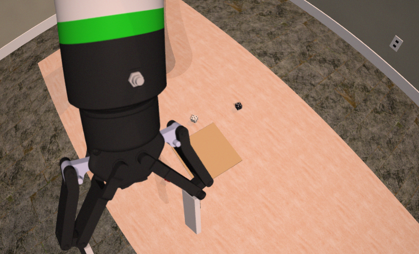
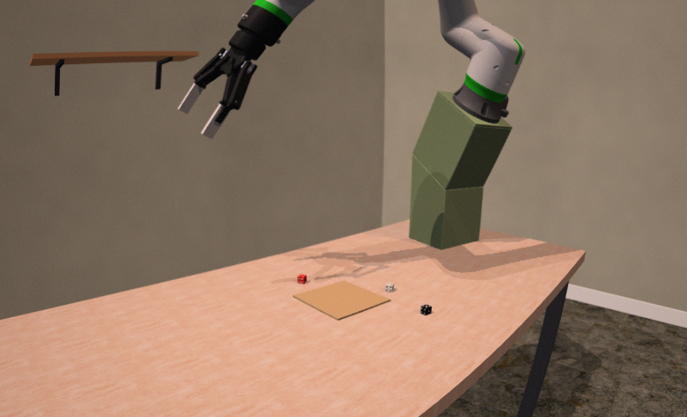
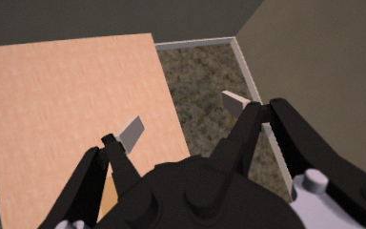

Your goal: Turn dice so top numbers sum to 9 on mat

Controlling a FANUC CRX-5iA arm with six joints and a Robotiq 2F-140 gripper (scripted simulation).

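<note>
Now: hand 35 cm above the red die, 20 cm past it and 10 cm to the right of it. From my hand the other things lie so: tan square mat: 36 cm below, 22 cm to the left, 21 cm behind; then black die: 38 cm to the left, 35 cm below, 28 cm behind; then white die: 35 cm below, 32 cm behind, 25 cm to the left.
</note>
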